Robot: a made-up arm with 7 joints.
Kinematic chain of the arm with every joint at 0, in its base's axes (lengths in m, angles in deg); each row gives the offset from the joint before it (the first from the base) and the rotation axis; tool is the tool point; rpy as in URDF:
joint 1: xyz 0 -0.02 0.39 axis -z
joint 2: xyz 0.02 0 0.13 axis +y
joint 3: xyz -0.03 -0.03 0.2 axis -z
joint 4: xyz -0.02 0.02 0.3 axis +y
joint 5: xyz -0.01 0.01 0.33 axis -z
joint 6: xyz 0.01 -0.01 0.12 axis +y
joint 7: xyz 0.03 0 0.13 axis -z
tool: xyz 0 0.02 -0.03 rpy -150.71 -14.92 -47.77
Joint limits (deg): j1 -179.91..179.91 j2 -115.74..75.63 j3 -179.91..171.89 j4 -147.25..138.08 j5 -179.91..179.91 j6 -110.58..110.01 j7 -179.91..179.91
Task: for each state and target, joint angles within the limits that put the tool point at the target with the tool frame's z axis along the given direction. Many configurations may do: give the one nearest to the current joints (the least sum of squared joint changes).
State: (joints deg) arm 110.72 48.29 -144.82 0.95 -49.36 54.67 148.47
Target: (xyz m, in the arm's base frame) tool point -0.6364 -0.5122 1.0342 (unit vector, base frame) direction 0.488 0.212 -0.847
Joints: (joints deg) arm 116.65 35.71 -135.14 -59.92 -8.07 24.26 169.98
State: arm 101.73 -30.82 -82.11 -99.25 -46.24 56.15 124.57
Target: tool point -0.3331 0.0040 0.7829 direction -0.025 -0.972 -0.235
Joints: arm 73.47 18.24 -78.90 -142.69 -65.30 85.20 116.74
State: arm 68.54 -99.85 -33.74 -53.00 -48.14 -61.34 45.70
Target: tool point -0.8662 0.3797 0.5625 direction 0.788 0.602 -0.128
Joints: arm 48.98 -64.75 -55.90 -53.68 -69.62 -14.38 30.93
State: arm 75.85 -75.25 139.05 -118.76 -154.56 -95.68 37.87
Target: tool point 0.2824 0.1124 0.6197 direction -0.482 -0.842 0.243
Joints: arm 80.71 -86.66 111.85 -146.45 -156.71 -79.65 32.67
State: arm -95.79 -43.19 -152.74 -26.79 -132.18 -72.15 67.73
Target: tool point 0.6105 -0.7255 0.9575 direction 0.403 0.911 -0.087
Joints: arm -124.06 -72.04 -159.90 -17.15 -151.96 -43.29 71.98
